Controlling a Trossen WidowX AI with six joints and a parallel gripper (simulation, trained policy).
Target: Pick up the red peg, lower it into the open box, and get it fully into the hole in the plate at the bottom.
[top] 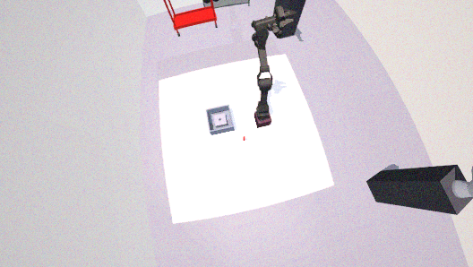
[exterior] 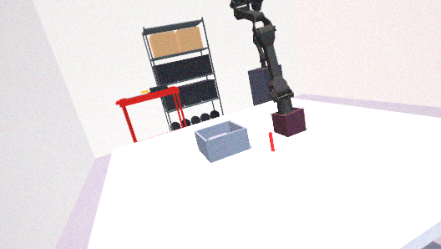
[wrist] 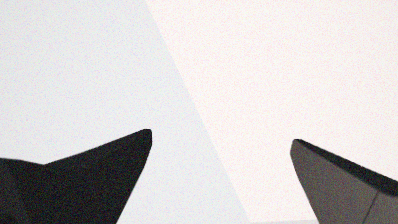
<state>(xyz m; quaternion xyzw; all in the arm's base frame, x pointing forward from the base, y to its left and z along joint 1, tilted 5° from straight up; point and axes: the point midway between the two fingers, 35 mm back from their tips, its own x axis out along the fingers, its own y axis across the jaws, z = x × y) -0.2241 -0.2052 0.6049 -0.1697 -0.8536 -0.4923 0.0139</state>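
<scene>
Right now the red peg is 67 cm below my gripper tip, 42 cm ahead of it and 32 cm to the left of it. Also, from my gripper tip: grey box 68 cm below, 53 cm ahead, 11 cm to the left; then pale plate 66 cm below, 53 cm ahead, 11 cm to the left.
</scene>
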